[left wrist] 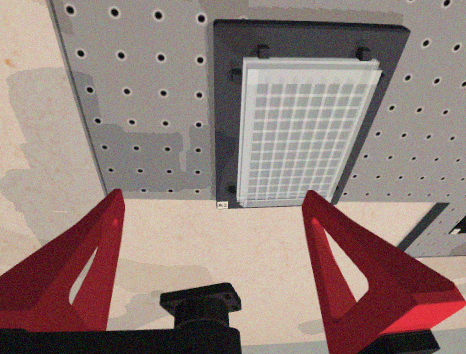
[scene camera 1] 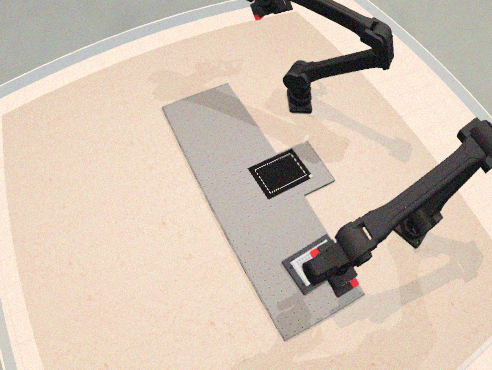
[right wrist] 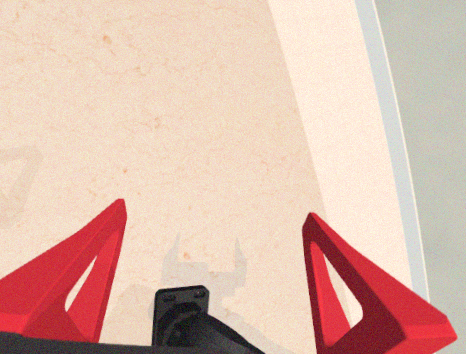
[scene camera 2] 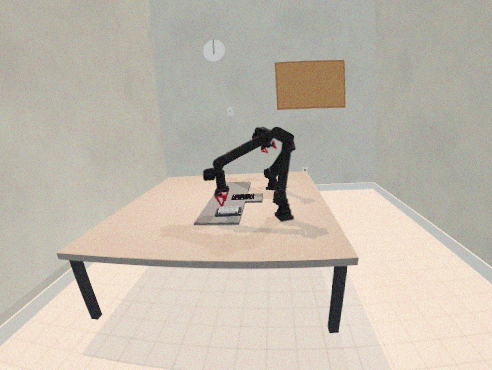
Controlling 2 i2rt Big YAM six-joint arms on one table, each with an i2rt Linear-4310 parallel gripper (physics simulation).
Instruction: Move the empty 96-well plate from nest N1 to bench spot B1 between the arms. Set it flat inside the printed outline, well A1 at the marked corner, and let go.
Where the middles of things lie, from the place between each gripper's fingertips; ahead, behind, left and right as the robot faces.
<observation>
I see the black mat (scene camera 1: 285,170) 460 mm to the left of my right hand, 280 mm ahead of it and 270 mm below it. From my right hand the other things lie so: well plate (left wrist: 299,118) (770 mm to the left, 370 mm ahead, 260 mm below).
I see my left gripper 20 mm past the well plate, 60 mm to the left of it and 70 mm above it. The rest, counted from my left hand: black mat: 110 mm behind, 370 mm to the right, 90 mm below.
</observation>
